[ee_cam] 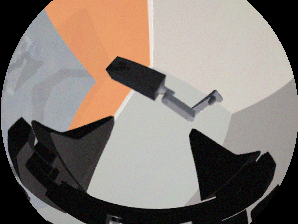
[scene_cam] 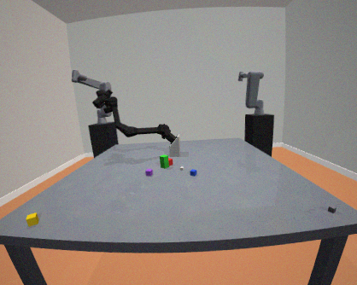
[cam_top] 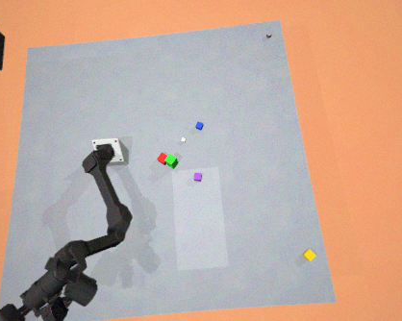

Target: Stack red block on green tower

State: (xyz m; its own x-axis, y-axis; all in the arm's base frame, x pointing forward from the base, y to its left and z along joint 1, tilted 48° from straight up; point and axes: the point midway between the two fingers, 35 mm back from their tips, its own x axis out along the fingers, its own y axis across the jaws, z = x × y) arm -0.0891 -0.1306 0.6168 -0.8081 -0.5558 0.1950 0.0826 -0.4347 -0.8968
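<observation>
My gripper tip is now 360 mm short of the red block, 530 mm to the right of it and 390 mm above it. The rest, counted from my gripper tip: purple cube 500 mm ahead, 430 mm to the left, 390 mm below; green block 400 mm ahead, 510 mm to the left, 350 mm below; small white cube 450 mm ahead, 610 mm to the left, 400 mm below.
</observation>
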